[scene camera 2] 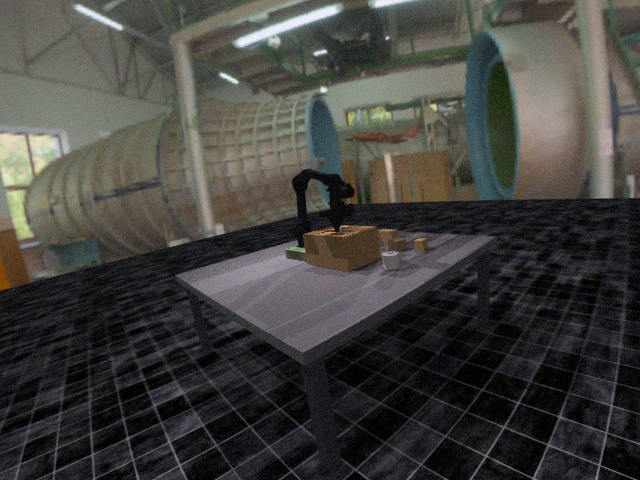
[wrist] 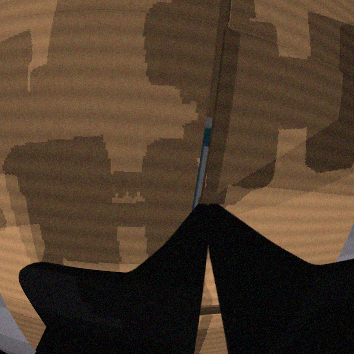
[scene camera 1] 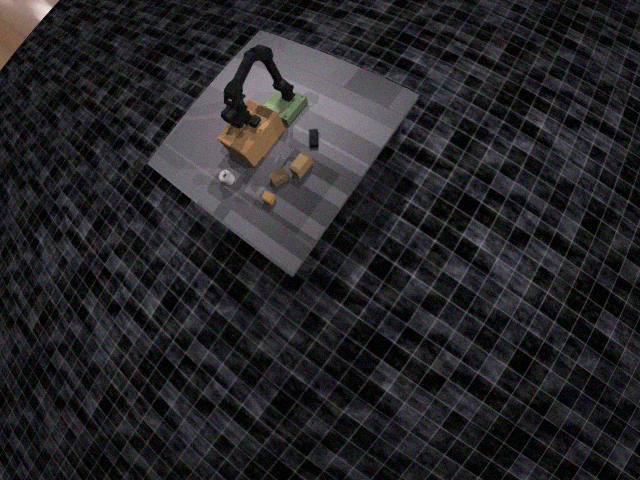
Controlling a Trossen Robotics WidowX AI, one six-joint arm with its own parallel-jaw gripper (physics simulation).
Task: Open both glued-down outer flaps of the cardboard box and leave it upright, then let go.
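Frame: origin at the arm's base, x left, y back, z up, level; centimetres.
Seen in the pictures: gripper, fingertip midpoint: (scene camera 2: 337, 232) (wrist: 206, 212) (scene camera 1: 247, 124); arm's base, link origin: (scene camera 2: 303, 245) (scene camera 1: 288, 96).
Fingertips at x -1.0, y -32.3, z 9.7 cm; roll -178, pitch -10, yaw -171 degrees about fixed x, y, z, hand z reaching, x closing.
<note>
Offsets run from my fingertips to a thing's top centre. "spot": to the spot under its first point. Level surfaces: height alone.
The cardboard box @(dx +0.7, dy -0.6, dz +0.7 cm) (scene camera 1: 264, 143) (scene camera 2: 364, 250) stands upright on the table. In the wrist view two outer flaps meet along a seam: a left flap @(spot: dx +5.1, dy -3.6, dz +0.6 cm) (wrist: 90, 115) and a right flap @(spot: dx -3.3, dy -5.7, dz +0.4 cm) (wrist: 300, 100). A dark strip runs beside the seam, and a thin blue-grey strip @(dx +0.7, dy -0.6, dz -1.0 cm) (wrist: 201, 170) shows in it. How far either flap is raised is hard to tell. My gripper (scene camera 1: 256, 121) (scene camera 2: 337, 230) (wrist: 206, 212) points down at the box top, its fingertips together at the seam with nothing seen between them. The fingers hide the near part of the seam. Whether the tips touch cardboard is unclear.
The grey table @(dz -14.9 cm) (scene camera 1: 382, 111) (scene camera 2: 289, 310) also holds a white cup-like object @(dx +2.8, dy -29.7, dz -8.8 cm) (scene camera 1: 226, 177) (scene camera 2: 391, 261) near the box, several brown blocks @(dx +36.3, dy -0.3, dz -6.9 cm) (scene camera 1: 301, 165) @(dx +32.4, dy -25.3, dz -9.9 cm) (scene camera 2: 421, 244), a small black object @(dx +30.9, dy +17.7, dz -11.5 cm) (scene camera 1: 313, 138) and the green base (scene camera 1: 292, 111) (scene camera 2: 295, 253) by the arm's foot.
</note>
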